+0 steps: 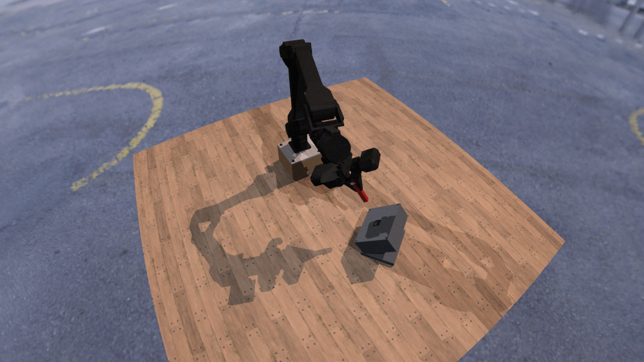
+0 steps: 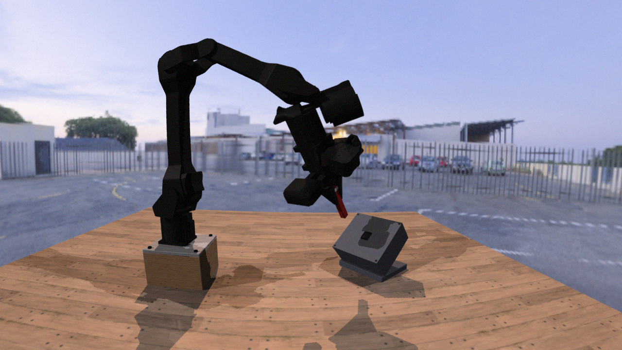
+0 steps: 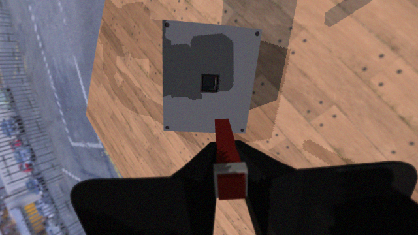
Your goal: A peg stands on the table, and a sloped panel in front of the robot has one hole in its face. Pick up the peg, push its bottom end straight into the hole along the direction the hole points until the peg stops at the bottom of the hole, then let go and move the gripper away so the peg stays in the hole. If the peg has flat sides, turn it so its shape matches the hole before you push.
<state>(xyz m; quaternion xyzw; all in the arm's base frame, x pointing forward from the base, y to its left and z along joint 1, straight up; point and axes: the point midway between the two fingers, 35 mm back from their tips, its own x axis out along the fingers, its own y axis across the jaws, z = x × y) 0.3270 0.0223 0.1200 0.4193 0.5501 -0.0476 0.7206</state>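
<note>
Now: gripper tip 100 mm above the grey sloped panel, 80 mm short of it and 40 mm to the right of it. The rest, counted from my gripper tip: red square peg 10 mm to the right, 10 mm behind, 10 mm above.
</note>
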